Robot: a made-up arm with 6 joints. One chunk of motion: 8 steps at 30 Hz.
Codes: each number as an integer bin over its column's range. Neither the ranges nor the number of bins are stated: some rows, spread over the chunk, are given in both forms.
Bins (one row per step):
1: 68 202 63 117 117 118
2: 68 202 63 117 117 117
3: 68 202 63 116 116 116
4: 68 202 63 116 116 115
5: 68 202 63 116 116 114
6: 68 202 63 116 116 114
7: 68 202 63 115 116 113
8: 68 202 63 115 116 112
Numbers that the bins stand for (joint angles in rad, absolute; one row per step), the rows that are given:
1: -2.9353 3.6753 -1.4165 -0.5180 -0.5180 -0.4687
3: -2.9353 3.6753 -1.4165 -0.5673 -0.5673 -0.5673
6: -2.9353 3.6753 -1.4165 -0.5673 -0.5673 -0.6660
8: -2.9353 3.6753 -1.4165 -0.6167 -0.5673 -0.7647
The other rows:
2: -2.9353 3.6753 -1.4165 -0.5180 -0.5180 -0.5180
4: -2.9353 3.6753 -1.4165 -0.5673 -0.5673 -0.6167
5: -2.9353 3.6753 -1.4165 -0.5673 -0.5673 -0.6660
7: -2.9353 3.6753 -1.4165 -0.6167 -0.5673 -0.7153

